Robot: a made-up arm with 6 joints.
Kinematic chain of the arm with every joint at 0, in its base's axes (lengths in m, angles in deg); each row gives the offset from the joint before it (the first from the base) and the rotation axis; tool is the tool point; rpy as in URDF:
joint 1: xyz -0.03 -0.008 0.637 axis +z
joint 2: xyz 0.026 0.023 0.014 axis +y
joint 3: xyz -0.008 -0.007 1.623 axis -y
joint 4: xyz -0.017 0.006 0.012 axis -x
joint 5: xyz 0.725 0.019 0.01 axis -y
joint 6: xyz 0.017 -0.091 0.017 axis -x
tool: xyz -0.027 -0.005 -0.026 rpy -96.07 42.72 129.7
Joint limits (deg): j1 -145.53..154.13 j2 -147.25..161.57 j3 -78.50..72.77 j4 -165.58..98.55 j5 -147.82..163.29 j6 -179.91..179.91
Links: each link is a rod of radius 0.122 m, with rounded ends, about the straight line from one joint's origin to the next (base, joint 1, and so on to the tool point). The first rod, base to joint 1, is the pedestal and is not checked.
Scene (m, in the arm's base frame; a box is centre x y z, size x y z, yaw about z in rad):
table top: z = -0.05
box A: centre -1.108 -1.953 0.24 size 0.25 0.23 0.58 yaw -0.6
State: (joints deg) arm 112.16 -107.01 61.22 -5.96 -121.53 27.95
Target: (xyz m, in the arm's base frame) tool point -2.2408 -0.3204 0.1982
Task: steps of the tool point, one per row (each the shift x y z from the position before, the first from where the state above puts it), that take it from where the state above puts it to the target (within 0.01 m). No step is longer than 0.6 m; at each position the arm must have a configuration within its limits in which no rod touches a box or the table.
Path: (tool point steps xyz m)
1: -0.4867 -0.1694 0.1613
2: -0.5156 -0.0421 0.1614
3: -0.5094 0.0883 0.1617
4: -0.4681 0.2117 0.1606
5: -0.4349 0.2800 -0.1823
6: -0.3496 0.3850 -0.1845
7: -0.2384 0.4625 -0.1858
8: -0.1100 0.5050 -0.1850

